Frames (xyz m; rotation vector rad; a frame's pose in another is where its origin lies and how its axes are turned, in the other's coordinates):
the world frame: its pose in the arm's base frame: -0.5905 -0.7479 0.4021 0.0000 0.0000 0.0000
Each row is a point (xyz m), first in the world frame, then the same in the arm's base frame.
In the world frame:
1: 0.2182 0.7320 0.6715
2: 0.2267 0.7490 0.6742
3: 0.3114 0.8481 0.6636
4: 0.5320 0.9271 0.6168
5: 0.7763 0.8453 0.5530
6: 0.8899 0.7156 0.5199
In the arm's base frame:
1: -0.3723 -0.0159 1.0736
2: -0.3638 0.0011 1.0763
3: -0.2791 0.1002 1.0657
4: -0.0585 0.1792 1.0189
5: 0.1858 0.0974 0.9551
6: 0.2994 -0.0323 0.9220

